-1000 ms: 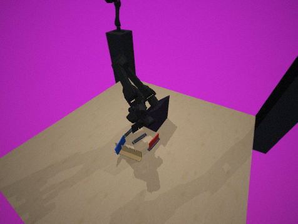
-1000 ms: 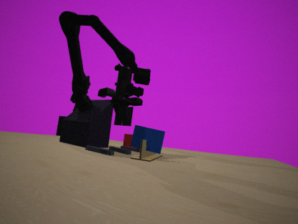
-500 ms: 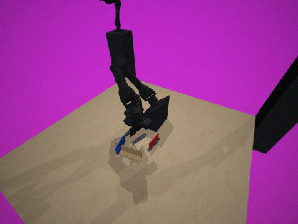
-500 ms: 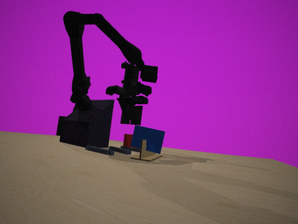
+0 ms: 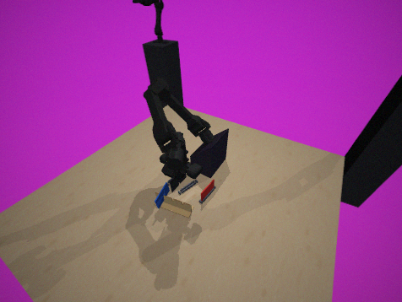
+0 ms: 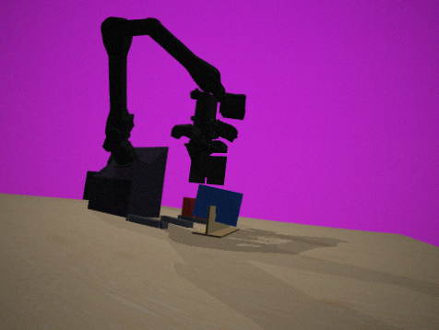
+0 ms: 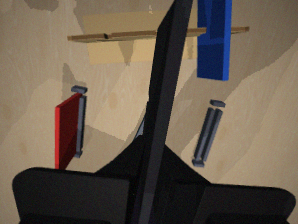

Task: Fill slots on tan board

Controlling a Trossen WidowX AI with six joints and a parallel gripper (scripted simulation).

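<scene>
My gripper tip is now 110 mm above the tan board, 80 mm short of it and 10 mm to the left of it. The rest, counted from my gripper tip: black board 30 mm ahead; then blue board 80 mm below, 80 mm ahead, 60 mm to the right; then red board 110 mm below, 100 mm to the left, 50 mm behind.
</scene>
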